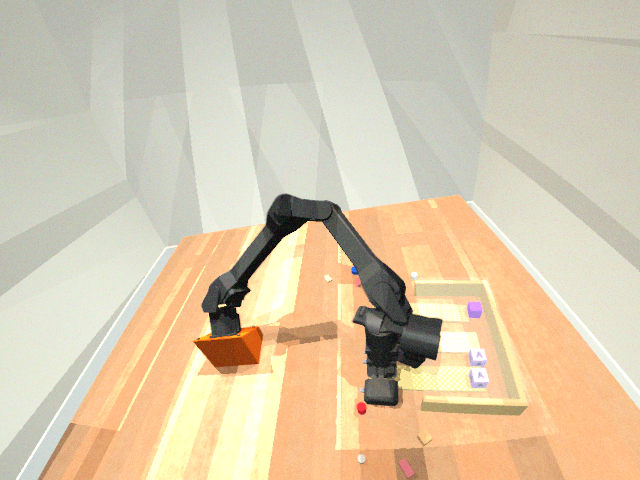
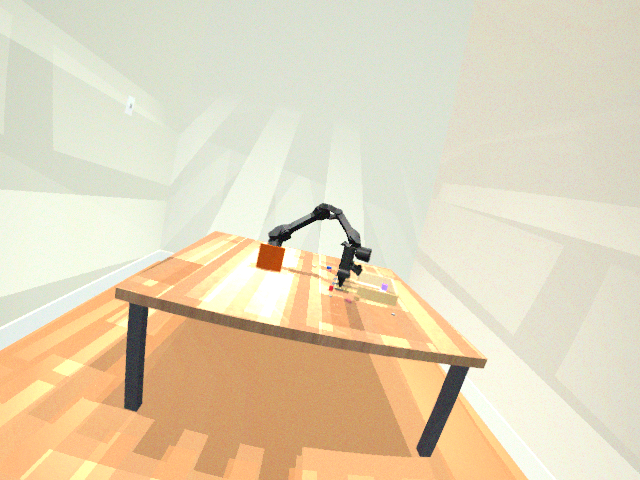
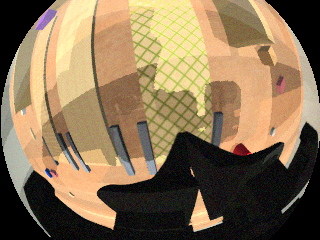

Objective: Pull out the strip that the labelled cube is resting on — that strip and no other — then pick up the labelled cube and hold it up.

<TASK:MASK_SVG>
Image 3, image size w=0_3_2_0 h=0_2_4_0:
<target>gripper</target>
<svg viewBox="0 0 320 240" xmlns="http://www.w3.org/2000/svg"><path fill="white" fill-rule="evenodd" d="M319 135L308 121L305 121L299 148L292 157L292 163L285 168L279 160L284 149L283 141L273 143L263 151L240 156L216 147L215 144L209 144L192 133L179 132L173 140L167 159L151 179L127 185L107 184L96 192L97 197L116 212L113 229L93 223L73 212L63 201L57 199L55 188L35 169L23 188L31 211L35 213L36 219L45 231L51 235L52 240L269 240L291 216L301 197L297 197L295 203L284 213L281 209L287 207L311 179L319 151ZM200 191L209 220L223 217L223 223L193 232L193 225L189 223Z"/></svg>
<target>hatched strip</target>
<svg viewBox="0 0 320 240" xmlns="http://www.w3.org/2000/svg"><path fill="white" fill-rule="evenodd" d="M188 5L184 5L184 7L183 5L152 5L152 7L129 9L137 75L139 75L141 97L143 97L145 113L147 113L149 132L151 132L153 151L155 151L157 164L164 163L165 159L167 159L173 140L175 140L179 132L192 133L193 136L201 137L201 139L211 144L212 89L211 79L209 79L207 52L205 52L207 49L205 49L204 37L195 15L196 12L193 11L193 7L188 7Z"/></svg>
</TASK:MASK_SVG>
